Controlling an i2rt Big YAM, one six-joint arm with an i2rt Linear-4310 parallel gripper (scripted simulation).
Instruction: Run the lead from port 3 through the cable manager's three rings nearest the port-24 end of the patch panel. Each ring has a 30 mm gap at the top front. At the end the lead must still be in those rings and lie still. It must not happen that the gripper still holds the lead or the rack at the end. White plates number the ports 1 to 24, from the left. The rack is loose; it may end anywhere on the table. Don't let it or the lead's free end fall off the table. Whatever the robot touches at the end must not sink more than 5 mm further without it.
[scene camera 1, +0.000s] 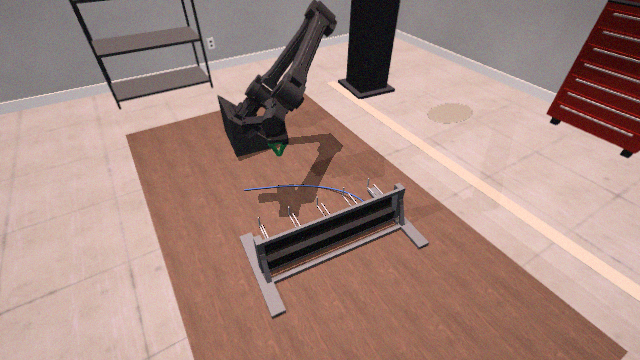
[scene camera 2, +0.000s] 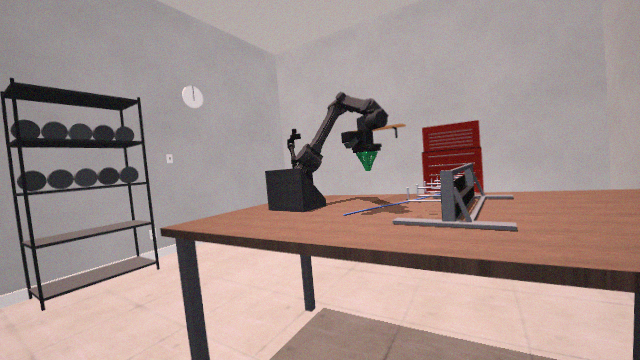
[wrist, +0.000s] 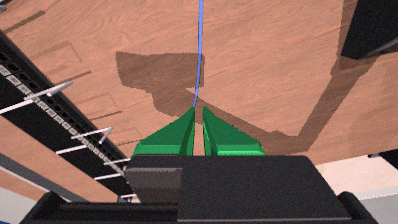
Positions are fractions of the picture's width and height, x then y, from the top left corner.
I see my gripper (wrist: 0.50, 0.50) and a grey rack (scene camera 1: 0.44, 0.69).
The grey rack shows as well in scene camera 2 (scene camera 2: 0.72, 0.53).
